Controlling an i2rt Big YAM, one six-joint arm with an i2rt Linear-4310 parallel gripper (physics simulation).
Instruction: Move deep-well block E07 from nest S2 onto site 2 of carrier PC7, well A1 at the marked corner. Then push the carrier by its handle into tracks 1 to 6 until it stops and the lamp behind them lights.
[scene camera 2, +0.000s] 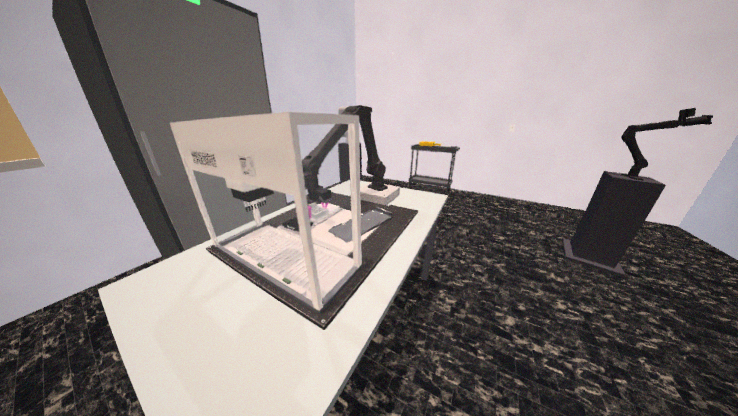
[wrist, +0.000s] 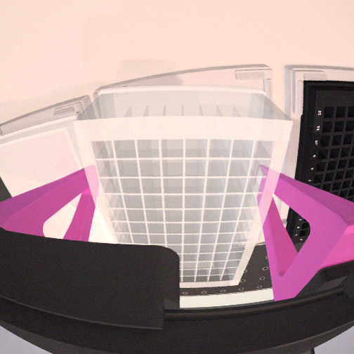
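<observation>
The clear deep-well block (wrist: 182, 126) (scene camera 2: 323, 213) stands in its clear-edged nest (wrist: 253, 75), with its grid of wells facing the wrist camera. My gripper (wrist: 179, 167) (scene camera 2: 317, 206) is open. Its pink fingers straddle the block, one on each side, low around its walls, and I cannot tell whether they touch it. A flat grey tray (scene camera 2: 360, 224), which looks like the carrier, lies on the black mat (scene camera 2: 396, 224) to the right of the block. The ribbed white track deck (scene camera 2: 284, 255) lies under the white frame.
A black well block (wrist: 333, 140) sits in the nest to the right. The white frame's posts (scene camera 2: 305, 224) and top panel (scene camera 2: 239, 148) stand over the deck, with a black head (scene camera 2: 250, 193) hanging under the panel. Beyond are a grey cabinet (scene camera 2: 181, 67), a cart (scene camera 2: 434, 148) and a second arm's pedestal (scene camera 2: 607, 215).
</observation>
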